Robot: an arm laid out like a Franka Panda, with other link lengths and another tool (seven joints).
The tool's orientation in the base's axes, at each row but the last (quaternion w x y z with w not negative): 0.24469 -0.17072 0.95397 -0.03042; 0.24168 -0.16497 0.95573 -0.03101; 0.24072 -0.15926 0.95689 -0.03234; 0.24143 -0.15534 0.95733 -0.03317; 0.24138 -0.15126 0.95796 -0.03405; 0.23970 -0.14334 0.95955 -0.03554; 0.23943 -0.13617 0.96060 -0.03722; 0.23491 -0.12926 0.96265 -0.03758; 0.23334 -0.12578 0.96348 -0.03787
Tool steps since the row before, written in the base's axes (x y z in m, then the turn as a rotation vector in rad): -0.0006 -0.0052 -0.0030 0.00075 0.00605 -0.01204; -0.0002 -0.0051 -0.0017 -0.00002 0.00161 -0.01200; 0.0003 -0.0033 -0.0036 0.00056 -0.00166 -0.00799; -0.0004 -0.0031 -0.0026 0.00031 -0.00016 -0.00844; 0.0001 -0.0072 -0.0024 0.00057 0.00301 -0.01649; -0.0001 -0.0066 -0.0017 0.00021 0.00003 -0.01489; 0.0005 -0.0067 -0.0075 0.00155 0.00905 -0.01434; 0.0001 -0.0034 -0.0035 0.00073 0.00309 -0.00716; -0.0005 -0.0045 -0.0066 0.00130 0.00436 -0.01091
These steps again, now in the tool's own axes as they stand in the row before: 0.0036 -0.0043 0.0022 0.00282 0.00716 0.01109; 0.0026 -0.0045 0.0013 0.00491 0.00319 0.01060; 0.0024 -0.0027 0.0033 0.00366 -0.00063 0.00729; 0.0025 -0.0025 0.0021 0.00361 0.00093 0.00758; 0.0032 -0.0065 0.0021 0.00606 0.00499 0.01482; 0.0028 -0.0061 0.0014 0.00651 0.00201 0.01324; 0.0048 -0.0055 0.0069 0.00261 0.01027 0.01333; 0.0024 -0.0028 0.0032 0.00172 0.00376 0.00665; 0.0045 -0.0034 0.0057 0.00255 0.00535 0.01023
